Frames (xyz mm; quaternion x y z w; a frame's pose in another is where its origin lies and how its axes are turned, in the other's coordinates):
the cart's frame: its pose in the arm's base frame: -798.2 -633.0 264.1 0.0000 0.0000 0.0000 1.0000
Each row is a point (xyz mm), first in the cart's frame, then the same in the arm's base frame.
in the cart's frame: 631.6 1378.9 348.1
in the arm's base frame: -166.6 745.9 612.2
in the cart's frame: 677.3 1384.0 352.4
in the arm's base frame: -120.9 751.0 616.5
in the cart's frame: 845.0 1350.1 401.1
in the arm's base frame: 46.8 717.1 665.2
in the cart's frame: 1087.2 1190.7 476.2
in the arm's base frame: 289.0 557.7 740.3
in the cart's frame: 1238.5 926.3 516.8
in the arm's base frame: 440.3 293.3 780.9
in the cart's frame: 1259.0 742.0 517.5
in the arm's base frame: 460.8 109.0 781.6
